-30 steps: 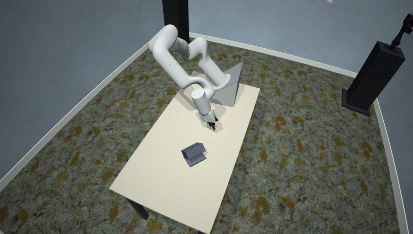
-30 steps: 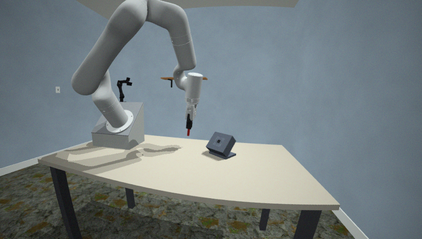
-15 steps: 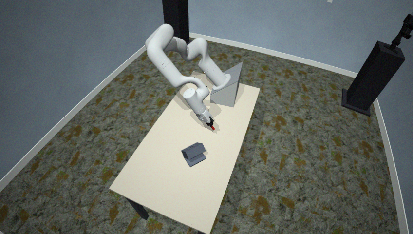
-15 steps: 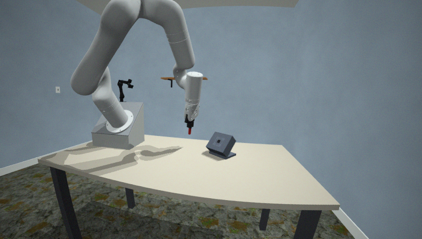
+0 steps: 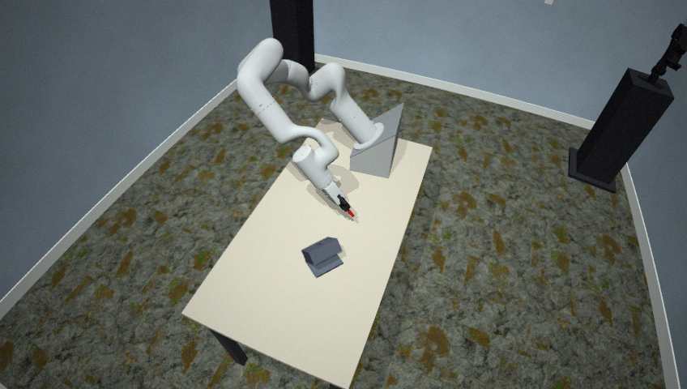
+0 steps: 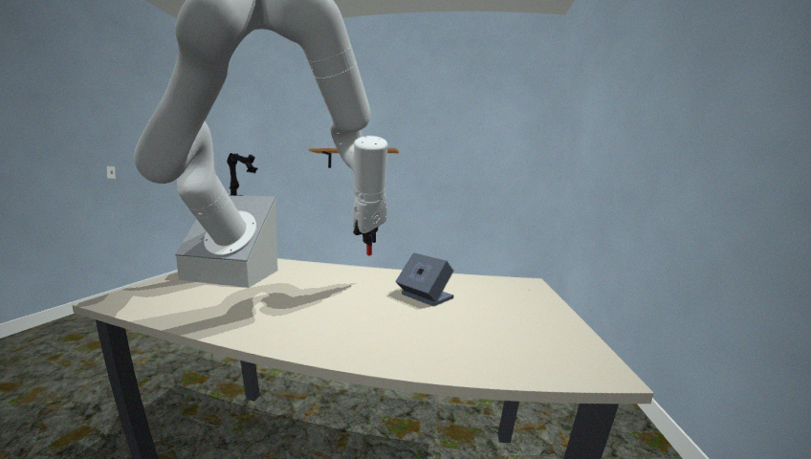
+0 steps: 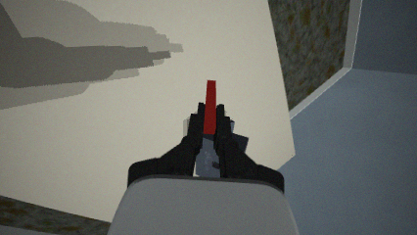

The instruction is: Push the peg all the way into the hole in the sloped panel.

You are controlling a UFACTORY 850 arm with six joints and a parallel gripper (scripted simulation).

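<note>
My gripper is now 190 mm short of the grey base plate, 10 mm to the right of it and 170 mm above it. From my hand the other things lie so: red peg 10 mm behind, 20 mm to the left, 30 mm below.
</note>
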